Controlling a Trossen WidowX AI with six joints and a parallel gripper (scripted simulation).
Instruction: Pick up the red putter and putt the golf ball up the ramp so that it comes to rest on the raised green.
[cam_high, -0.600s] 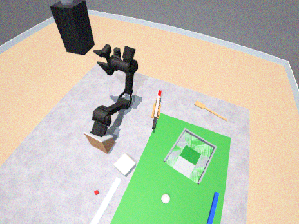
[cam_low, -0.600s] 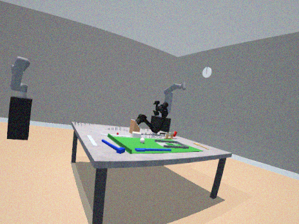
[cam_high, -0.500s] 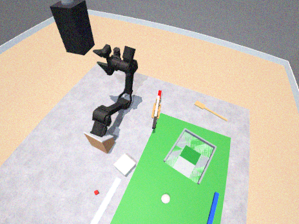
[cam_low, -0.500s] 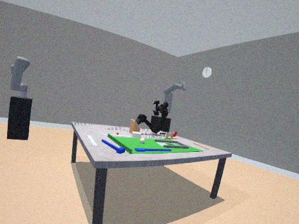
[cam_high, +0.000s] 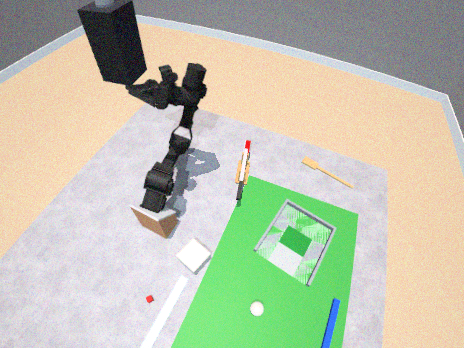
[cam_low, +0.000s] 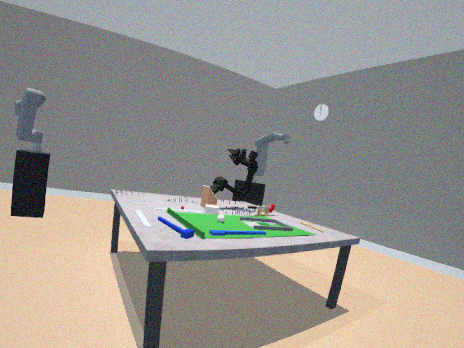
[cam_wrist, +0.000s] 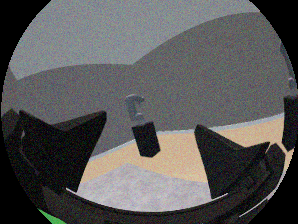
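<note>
The white block lies 28 cm ahead of my gripper tip, 27 cm to the right of it and 41 cm below it. Also, from my gripper tip: small wooden piece: 34 cm ahead, 14 cm to the left, 40 cm below; red putter: 34 cm ahead, 12 cm to the left, 37 cm below; red cube: 19 cm ahead, 43 cm to the right, 42 cm below.
</note>
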